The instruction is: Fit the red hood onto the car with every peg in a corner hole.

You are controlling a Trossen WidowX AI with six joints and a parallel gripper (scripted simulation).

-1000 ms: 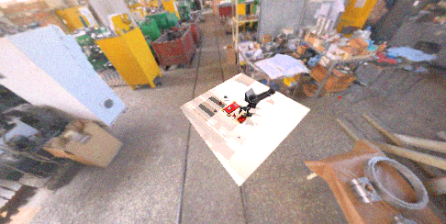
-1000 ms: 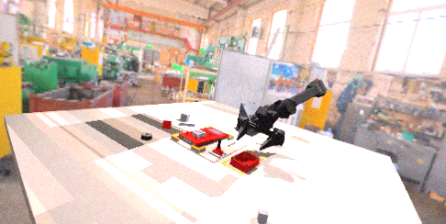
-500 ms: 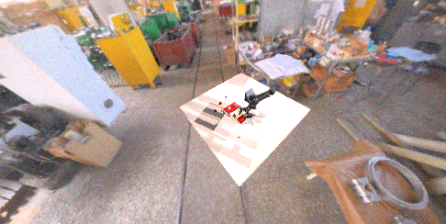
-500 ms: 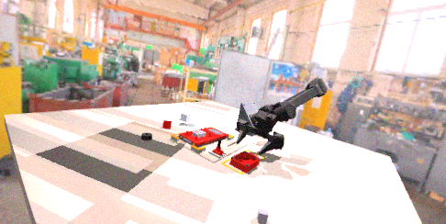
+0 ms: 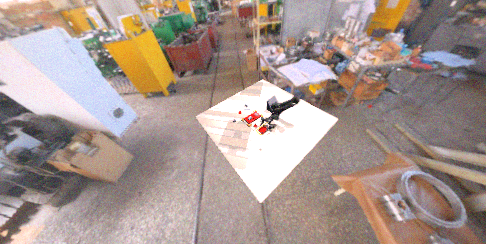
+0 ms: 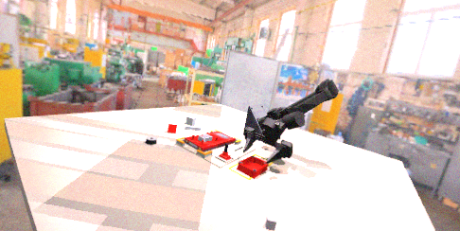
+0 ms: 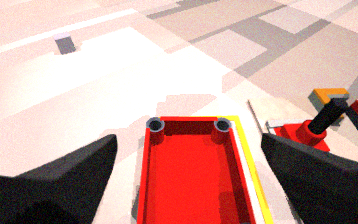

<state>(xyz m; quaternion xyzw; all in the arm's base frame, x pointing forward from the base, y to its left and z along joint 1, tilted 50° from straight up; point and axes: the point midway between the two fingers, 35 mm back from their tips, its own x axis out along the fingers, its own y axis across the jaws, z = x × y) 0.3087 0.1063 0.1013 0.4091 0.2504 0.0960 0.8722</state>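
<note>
Now: the red hood 1 cm behind my gripper tip and 4 cm below it.
</note>
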